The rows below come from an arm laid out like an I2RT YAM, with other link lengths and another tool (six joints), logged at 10 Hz.
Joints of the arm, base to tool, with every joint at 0 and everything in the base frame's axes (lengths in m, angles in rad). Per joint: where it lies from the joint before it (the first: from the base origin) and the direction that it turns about. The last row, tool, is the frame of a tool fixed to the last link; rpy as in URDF.
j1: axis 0 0 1 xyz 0 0 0.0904
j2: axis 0 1 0 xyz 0.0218 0.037 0.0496
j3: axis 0 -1 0 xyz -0.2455 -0.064 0
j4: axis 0 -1 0 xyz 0.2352 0.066 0.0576
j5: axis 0 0 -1 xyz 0.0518 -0.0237 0.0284
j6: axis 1 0 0 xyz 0.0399 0 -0.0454
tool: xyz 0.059 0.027 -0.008 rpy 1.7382 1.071 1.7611
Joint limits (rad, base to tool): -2.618..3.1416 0..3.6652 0..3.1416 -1.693..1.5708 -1.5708..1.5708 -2.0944..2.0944
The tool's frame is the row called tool.
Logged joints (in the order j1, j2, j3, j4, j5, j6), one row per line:
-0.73 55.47 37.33 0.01 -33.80 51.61
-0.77 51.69 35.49 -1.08 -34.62 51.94
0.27 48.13 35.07 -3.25 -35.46 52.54
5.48 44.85 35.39 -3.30 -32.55 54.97
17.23 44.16 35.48 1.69 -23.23 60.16
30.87 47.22 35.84 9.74 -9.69 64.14
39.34 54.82 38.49 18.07 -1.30 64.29
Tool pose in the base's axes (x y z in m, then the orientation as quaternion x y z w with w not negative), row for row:
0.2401 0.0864 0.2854 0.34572 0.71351 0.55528 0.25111
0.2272 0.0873 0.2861 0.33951 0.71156 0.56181 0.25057
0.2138 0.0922 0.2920 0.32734 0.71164 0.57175 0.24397
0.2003 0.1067 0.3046 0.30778 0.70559 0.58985 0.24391
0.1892 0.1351 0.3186 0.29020 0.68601 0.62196 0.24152
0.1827 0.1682 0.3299 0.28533 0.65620 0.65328 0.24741
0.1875 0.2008 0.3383 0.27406 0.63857 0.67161 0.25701
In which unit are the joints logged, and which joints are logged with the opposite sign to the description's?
The joints are logged in degrees. Opposite sign: none.
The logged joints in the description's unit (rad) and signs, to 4 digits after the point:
-0.0127 0.9681 0.6515 0.0002 -0.5899 0.9008
-0.0134 0.9022 0.6194 -0.0188 -0.6042 0.9065
0.0047 0.8400 0.6121 -0.0567 -0.6189 0.9170
0.0956 0.7828 0.6177 -0.0576 -0.5681 0.9594
0.3007 0.7707 0.6192 0.0295 -0.4054 1.0500
0.5388 0.8241 0.6255 0.1700 -0.1691 1.1195
0.6866 0.9568 0.6718 0.3154 -0.0227 1.1221

